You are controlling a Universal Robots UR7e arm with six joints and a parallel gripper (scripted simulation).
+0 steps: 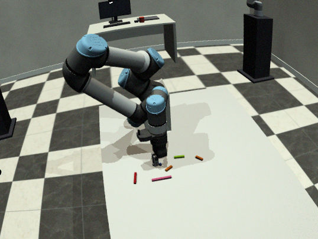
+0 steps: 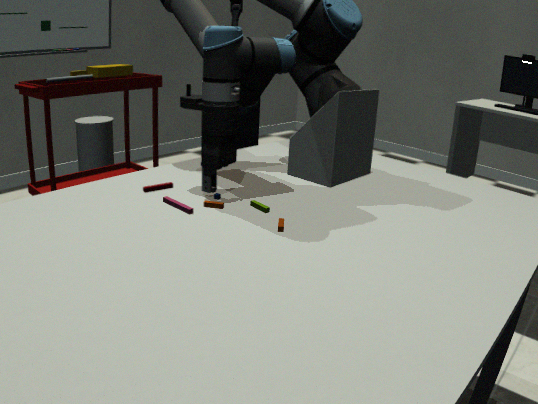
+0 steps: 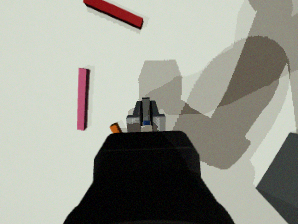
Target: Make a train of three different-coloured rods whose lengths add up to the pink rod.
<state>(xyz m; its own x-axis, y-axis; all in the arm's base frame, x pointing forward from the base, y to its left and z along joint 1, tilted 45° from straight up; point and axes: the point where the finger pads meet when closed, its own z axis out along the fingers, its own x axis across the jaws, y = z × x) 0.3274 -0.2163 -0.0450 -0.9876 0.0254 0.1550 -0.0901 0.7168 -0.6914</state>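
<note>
My hand is 10 mm above the grey rod. Round my hand: red rod 120 mm to the right, 40 mm ahead, 30 mm below; pink rod 90 mm ahead, 30 mm below; blue rod 30 mm below, 20 mm to the left.
</note>
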